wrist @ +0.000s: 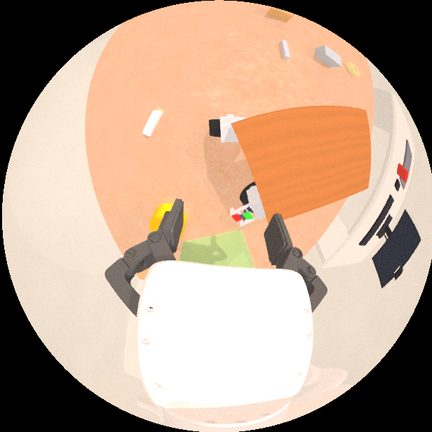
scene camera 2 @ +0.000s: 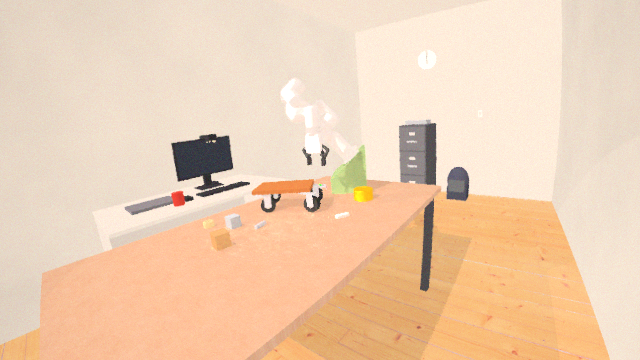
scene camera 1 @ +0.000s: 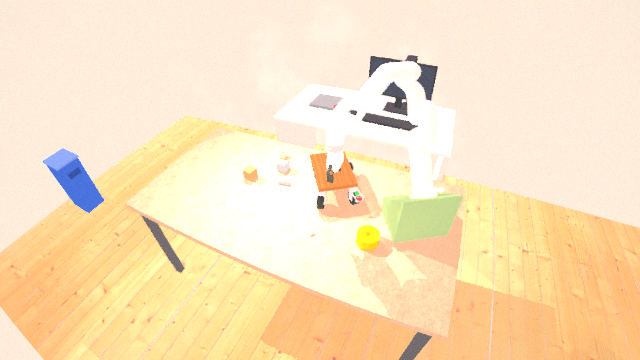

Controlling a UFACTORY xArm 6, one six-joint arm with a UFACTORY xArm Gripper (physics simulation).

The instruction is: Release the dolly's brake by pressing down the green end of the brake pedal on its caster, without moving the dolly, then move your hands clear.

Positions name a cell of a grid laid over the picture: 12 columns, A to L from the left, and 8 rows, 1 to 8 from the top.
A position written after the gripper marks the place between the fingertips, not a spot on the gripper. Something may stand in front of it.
In view: the gripper (wrist: G5) and a dolly (scene camera 1: G4).
The dolly is seen too in the wrist view (wrist: I3) and in scene camera 2 (scene camera 2: F5).
